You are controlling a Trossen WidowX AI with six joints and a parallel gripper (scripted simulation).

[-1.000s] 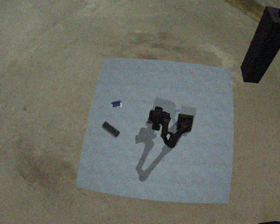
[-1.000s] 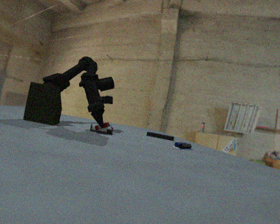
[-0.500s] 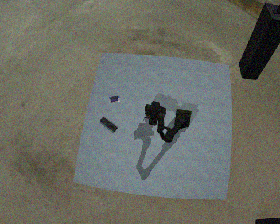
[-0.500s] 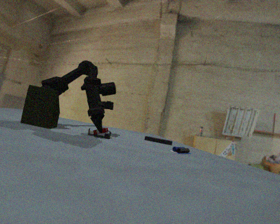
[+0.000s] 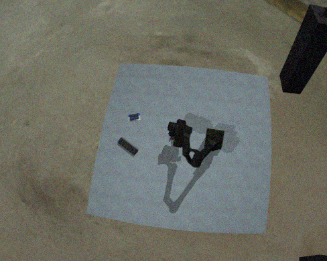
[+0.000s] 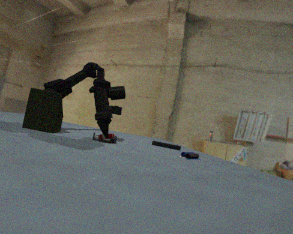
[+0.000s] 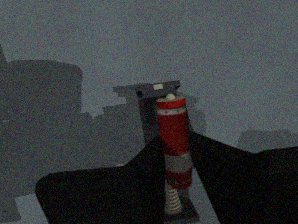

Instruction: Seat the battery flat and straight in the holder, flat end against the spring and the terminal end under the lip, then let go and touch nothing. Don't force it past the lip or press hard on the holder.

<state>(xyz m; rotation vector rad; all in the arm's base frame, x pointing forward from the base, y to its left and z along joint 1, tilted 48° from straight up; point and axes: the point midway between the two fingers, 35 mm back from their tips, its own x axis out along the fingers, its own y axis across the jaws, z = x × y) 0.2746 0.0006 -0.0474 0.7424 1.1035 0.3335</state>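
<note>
The battery is 10 mm above my gripper tip. The rest, counted from my gripper tip: white card (320 mm ahead, 140 mm to the right, 10 mm below).
</note>
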